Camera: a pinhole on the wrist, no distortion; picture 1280 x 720 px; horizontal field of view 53.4 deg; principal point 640.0 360.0 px. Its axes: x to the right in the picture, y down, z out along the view. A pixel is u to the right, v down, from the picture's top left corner.
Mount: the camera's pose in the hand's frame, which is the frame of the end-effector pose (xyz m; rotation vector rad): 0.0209 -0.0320 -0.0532 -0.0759 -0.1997 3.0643
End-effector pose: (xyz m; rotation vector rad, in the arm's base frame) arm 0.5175 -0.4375 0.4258 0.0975 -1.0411 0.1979
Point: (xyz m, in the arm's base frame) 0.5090 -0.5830 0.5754
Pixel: outside the picture
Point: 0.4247 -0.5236 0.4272
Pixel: 1184 509
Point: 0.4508 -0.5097 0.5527
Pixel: 243 350
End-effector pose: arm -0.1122 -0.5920 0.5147 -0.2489 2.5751 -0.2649
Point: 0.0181 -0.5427 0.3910
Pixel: outside the picture
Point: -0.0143 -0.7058 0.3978
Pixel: 670 552
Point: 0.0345 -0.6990 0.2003
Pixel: 470 230
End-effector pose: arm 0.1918 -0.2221 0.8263 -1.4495 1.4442 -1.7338
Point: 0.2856 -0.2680 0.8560
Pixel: 597 223
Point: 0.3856 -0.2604 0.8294
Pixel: 858 258
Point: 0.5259 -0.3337 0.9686
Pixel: 492 654
